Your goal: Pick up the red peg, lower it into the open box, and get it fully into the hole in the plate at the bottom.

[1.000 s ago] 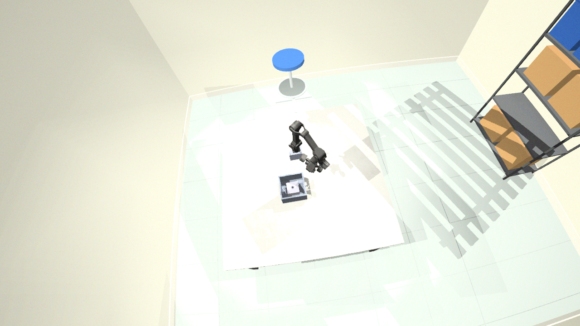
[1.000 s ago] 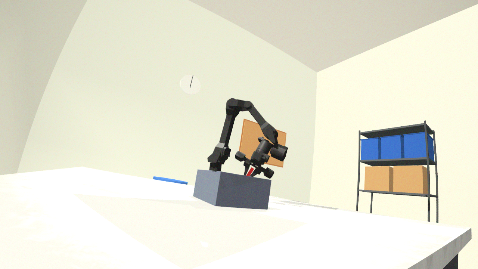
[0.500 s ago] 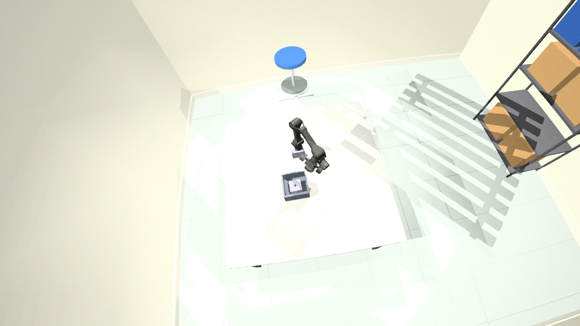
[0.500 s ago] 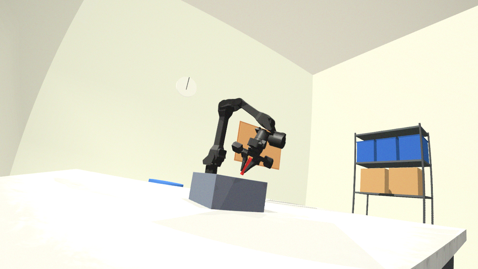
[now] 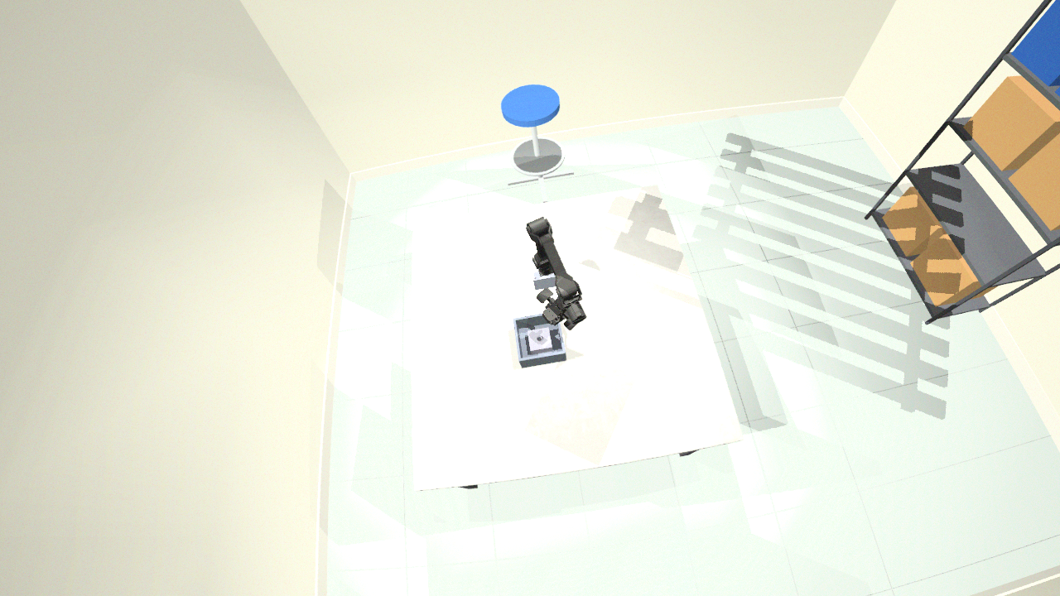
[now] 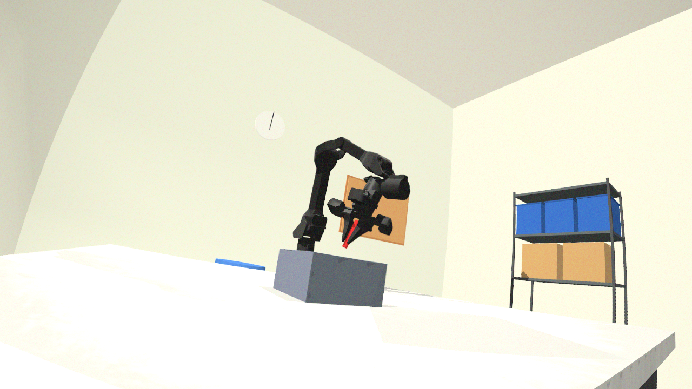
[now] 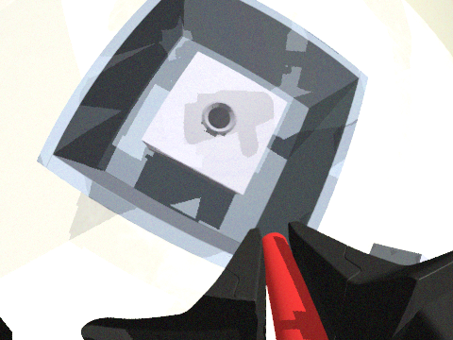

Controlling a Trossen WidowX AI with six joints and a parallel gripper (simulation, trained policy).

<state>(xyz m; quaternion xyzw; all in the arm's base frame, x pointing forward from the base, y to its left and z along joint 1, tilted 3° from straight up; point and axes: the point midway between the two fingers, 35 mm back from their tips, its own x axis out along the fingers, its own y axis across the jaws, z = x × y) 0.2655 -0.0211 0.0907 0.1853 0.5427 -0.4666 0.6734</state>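
Right now my gripper tip is 20 mm to the right of the red peg and 30 mm below it. From my gripper tip the other things lie so: grey box 40 mm ahead, 70 mm to the right, 110 mm below.
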